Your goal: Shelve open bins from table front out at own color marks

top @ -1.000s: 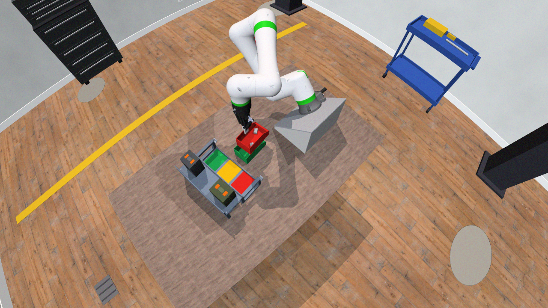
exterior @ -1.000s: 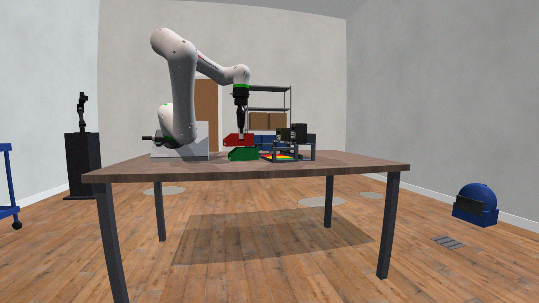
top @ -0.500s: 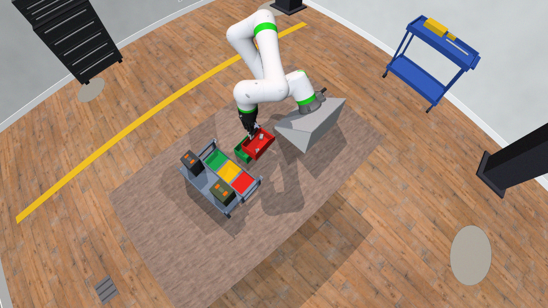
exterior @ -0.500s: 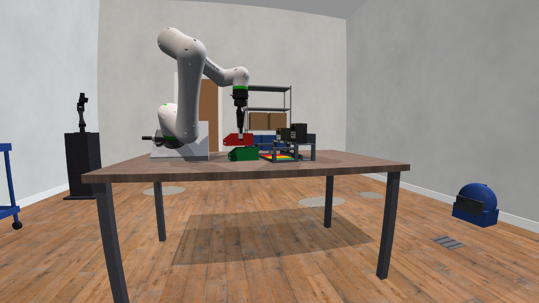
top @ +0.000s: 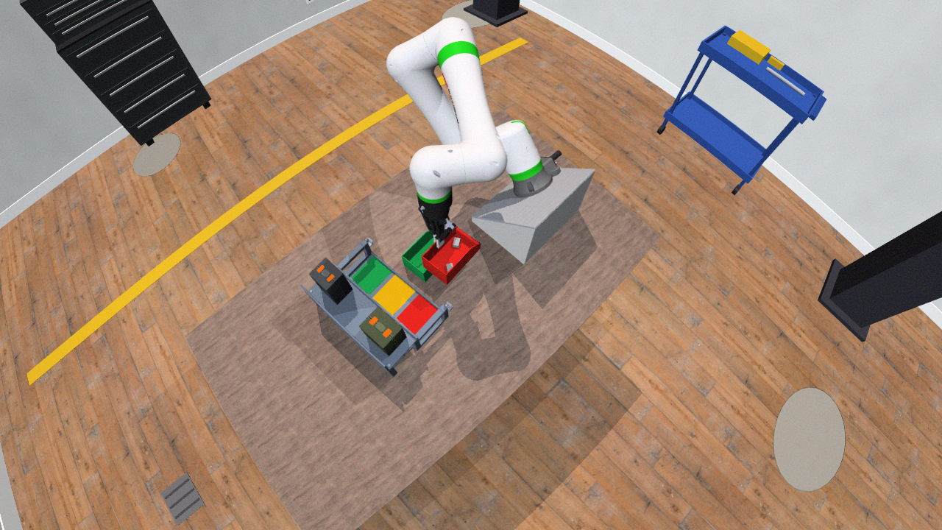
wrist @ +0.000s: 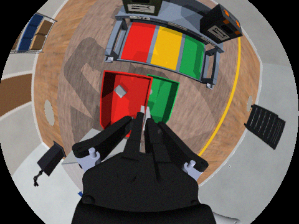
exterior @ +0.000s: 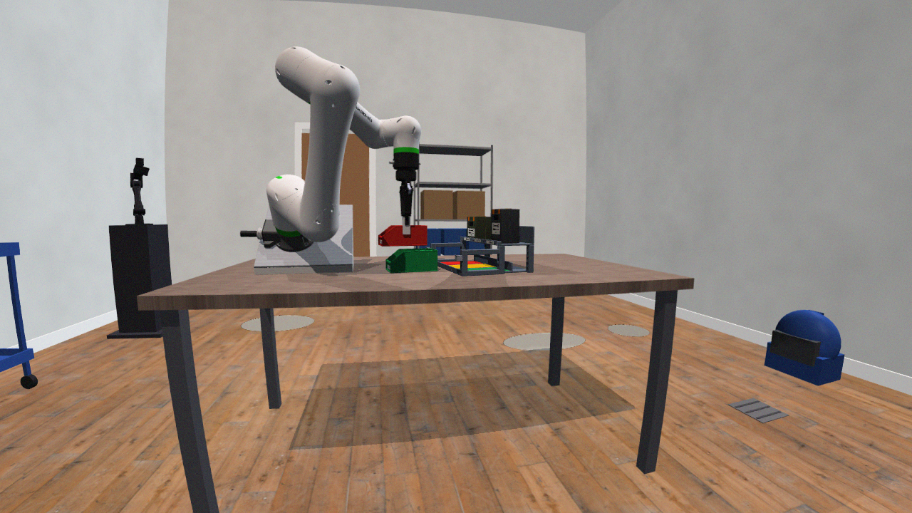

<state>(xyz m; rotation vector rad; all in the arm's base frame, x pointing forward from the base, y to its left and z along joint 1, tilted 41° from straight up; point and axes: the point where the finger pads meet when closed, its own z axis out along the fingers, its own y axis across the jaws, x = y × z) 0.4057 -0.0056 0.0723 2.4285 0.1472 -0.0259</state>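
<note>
Right now the red bin is 1 cm behind my hand, 5 cm to the left of it and 4 cm below it. The rest, counted from my hand: green bin 1 cm ahead, 4 cm to the right, 12 cm below.
</note>
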